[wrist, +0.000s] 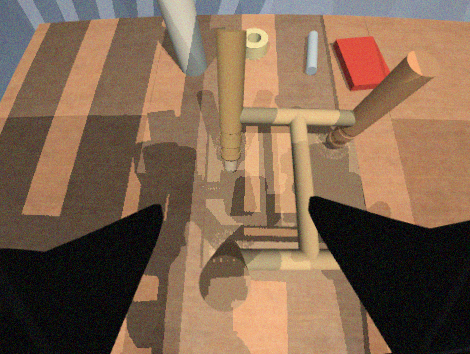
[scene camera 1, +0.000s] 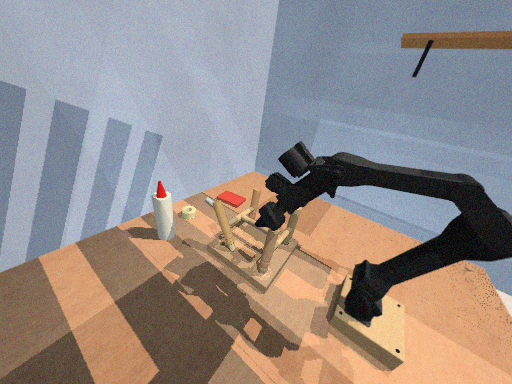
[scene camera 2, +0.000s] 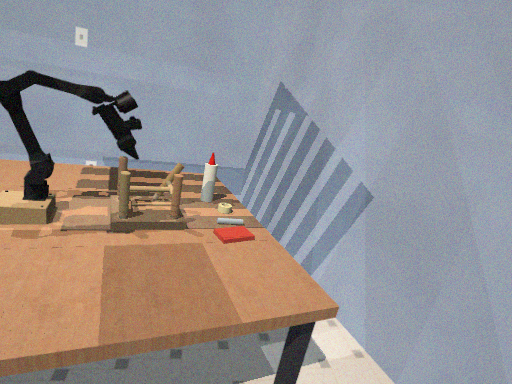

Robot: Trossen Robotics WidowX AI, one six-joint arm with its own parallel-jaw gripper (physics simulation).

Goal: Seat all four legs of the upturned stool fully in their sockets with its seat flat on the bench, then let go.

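Where they show: gripper, fingertip midpoint: (wrist: 236, 207) (scene camera 1: 263, 218) (scene camera 2: 136, 155); arm's base at its link origin: (scene camera 1: 358, 309) (scene camera 2: 35, 197).
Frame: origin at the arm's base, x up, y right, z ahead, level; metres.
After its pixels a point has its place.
Note:
The upturned stool's seat (scene camera 1: 248, 278) @(z 0.308, x -0.040, y -0.102 m) (scene camera 2: 150, 225) @(z 0.372, x -0.037, y 0.158 m) lies on the bench. One leg (scene camera 1: 223, 225) @(z 0.457, x 0.075, y -0.070 m) (scene camera 2: 174, 173) @(z 0.481, x 0.105, y -0.041 m) (wrist: 231, 90) @(z 0.467, x 0.103, y -0.055 m) leans outward; the wrist view shows its pale end pin exposed above the seat. A far leg (scene camera 1: 256, 200) @(z 0.449, x 0.100, y 0.114 m) (scene camera 2: 176, 197) @(z 0.458, x 0.066, y 0.138 m) (wrist: 380, 100) @(z 0.451, x 0.105, y 0.112 m) and a near leg (scene camera 1: 268, 250) @(z 0.275, x 0.089, y -0.071 m) (wrist: 225, 285) @(z 0.279, x 0.154, y -0.053 m) stand in the seat. The fourth leg (scene camera 1: 293, 225) @(z 0.271, x 0.075, y 0.110 m) (scene camera 2: 124, 195) @(z 0.281, x 0.069, y 0.139 m) also stands there, hidden in the wrist view. Stretchers (scene camera 2: 150, 189) @(z 0.378, x 0.060, y 0.043 m) (wrist: 302, 185) @(z 0.363, x 0.067, y 0.028 m) join between the legs. My gripper (scene camera 1: 267, 220) @(z 0.325, x 0.168, y -0.046 m) (scene camera 2: 135, 156) @(z 0.325, x 0.168, y -0.046 m) (wrist: 236, 207) @(z 0.325, x 0.168, y -0.046 m) is open and empty, above the near part of the stool.
A white glue bottle (scene camera 1: 163, 215) @(z 0.651, x 0.066, y -0.169 m) (scene camera 2: 209, 182) @(z 0.669, x 0.046, y -0.125 m) (wrist: 185, 40) @(z 0.647, x 0.031, y -0.147 m) with a red tip stands beyond the stool. A tape ring (scene camera 1: 183, 213) @(z 0.718, x -0.027, y -0.046 m) (scene camera 2: 225, 212) @(z 0.716, x -0.048, y 0.016 m) (wrist: 256, 52) @(z 0.691, x -0.035, y -0.010 m), a pale cylinder (scene camera 2: 230, 221) @(z 0.697, x -0.040, y 0.128 m) (wrist: 312, 52) @(z 0.687, x -0.032, y 0.113 m) and a red block (scene camera 1: 231, 198) @(z 0.667, x -0.038, y 0.220 m) (scene camera 2: 234, 234) @(z 0.668, x -0.038, y 0.246 m) (wrist: 362, 62) @(z 0.665, x -0.038, y 0.223 m) lie near the bench edge.

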